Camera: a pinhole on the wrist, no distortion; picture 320 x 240 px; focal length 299.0 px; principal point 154.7 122.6 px. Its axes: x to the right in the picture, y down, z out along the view. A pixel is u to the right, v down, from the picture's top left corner.
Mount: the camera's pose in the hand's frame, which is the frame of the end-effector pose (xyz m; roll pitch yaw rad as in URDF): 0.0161 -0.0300 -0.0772 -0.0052 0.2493 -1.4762
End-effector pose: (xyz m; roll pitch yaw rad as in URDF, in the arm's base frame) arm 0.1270 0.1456 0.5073 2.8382 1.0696 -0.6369
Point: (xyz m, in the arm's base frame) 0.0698 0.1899 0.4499
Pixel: 76 120
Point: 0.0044 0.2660 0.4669
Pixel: 128 36
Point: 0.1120 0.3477 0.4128
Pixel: 309 104
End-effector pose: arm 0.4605 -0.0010 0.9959 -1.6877 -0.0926 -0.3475
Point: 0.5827 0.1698 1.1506
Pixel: 234 164
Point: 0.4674 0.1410 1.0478
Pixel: 132 40
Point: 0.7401 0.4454 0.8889
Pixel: 36 170
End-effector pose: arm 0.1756 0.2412 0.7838 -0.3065 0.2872 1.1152
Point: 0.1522 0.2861 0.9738
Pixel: 60 75
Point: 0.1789 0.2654 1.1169
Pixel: 120 49
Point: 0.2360 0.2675 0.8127
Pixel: 152 181
